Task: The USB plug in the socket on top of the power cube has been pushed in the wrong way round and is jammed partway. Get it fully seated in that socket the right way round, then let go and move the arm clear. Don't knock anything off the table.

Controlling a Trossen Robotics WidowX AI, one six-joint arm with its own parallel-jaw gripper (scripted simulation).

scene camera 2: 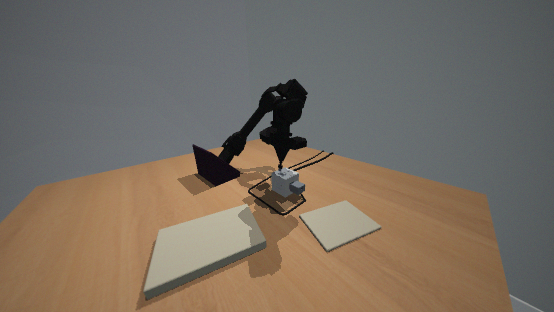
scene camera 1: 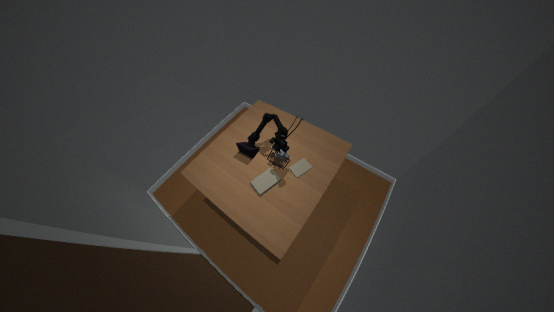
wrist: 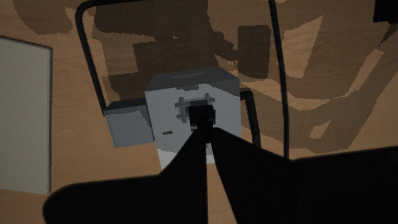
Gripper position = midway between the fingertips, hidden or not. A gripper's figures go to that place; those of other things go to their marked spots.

Labels:
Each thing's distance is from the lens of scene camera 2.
gripper (scene camera 2: 281, 161): 59 cm
thin beige plate (scene camera 2: 335, 225): 52 cm
thick beige slab (scene camera 2: 183, 252): 47 cm

